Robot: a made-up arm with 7 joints. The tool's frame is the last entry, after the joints.
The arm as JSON. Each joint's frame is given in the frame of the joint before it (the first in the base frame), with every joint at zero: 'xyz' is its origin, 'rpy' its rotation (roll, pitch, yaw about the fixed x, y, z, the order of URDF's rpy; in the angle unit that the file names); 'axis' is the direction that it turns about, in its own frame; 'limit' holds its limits. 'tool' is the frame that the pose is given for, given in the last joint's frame.
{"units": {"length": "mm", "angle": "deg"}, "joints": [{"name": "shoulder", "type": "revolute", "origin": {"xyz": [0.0, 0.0, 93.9], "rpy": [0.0, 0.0, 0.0]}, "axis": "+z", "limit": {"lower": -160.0, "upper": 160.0}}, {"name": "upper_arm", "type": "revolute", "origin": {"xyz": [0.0, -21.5, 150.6], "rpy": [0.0, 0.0, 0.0]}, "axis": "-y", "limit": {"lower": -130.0, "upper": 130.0}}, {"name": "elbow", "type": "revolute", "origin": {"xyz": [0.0, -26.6, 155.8], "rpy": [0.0, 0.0, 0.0]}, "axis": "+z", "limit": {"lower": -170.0, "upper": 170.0}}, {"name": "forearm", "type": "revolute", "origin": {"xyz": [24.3, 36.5, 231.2], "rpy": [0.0, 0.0, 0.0]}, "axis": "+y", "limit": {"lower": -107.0, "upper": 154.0}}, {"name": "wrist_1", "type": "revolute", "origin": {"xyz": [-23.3, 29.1, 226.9], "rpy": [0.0, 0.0, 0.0]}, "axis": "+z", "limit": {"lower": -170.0, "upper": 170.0}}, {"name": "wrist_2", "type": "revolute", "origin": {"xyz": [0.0, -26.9, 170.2], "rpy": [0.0, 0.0, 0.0]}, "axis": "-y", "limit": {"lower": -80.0, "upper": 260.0}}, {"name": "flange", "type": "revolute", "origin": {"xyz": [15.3, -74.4, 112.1], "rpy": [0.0, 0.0, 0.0]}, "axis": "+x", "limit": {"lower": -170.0, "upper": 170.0}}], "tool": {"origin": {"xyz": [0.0, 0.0, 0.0], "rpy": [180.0, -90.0, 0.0]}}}
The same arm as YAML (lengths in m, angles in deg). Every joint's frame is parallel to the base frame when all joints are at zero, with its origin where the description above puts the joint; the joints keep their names.
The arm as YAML. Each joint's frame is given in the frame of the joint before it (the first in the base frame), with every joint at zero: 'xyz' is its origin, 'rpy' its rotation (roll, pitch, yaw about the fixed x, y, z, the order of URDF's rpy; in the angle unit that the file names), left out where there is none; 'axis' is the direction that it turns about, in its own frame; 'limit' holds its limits. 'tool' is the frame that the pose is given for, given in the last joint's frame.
units:
  length: m
  angle: deg
joints:
  - name: shoulder
    type: revolute
    origin:
      xyz: [0.0, 0.0, 0.0939]
    axis: "+z"
    limit:
      lower: -160.0
      upper: 160.0
  - name: upper_arm
    type: revolute
    origin:
      xyz: [0.0, -0.0215, 0.1506]
    axis: "-y"
    limit:
      lower: -130.0
      upper: 130.0
  - name: elbow
    type: revolute
    origin:
      xyz: [0.0, -0.0266, 0.1558]
    axis: "+z"
    limit:
      lower: -170.0
      upper: 170.0
  - name: forearm
    type: revolute
    origin:
      xyz: [0.0243, 0.0365, 0.2312]
    axis: "+y"
    limit:
      lower: -107.0
      upper: 154.0
  - name: wrist_1
    type: revolute
    origin:
      xyz: [-0.0233, 0.0291, 0.2269]
    axis: "+z"
    limit:
      lower: -170.0
      upper: 170.0
  - name: wrist_2
    type: revolute
    origin:
      xyz: [0.0, -0.0269, 0.1702]
    axis: "-y"
    limit:
      lower: -80.0
      upper: 260.0
  - name: flange
    type: revolute
    origin:
      xyz: [0.0153, -0.0744, 0.1121]
    axis: "+x"
    limit:
      lower: -170.0
      upper: 170.0
tool:
  origin:
    xyz: [0.0, 0.0, 0.0]
    rpy: [180.0, -90.0, 0.0]

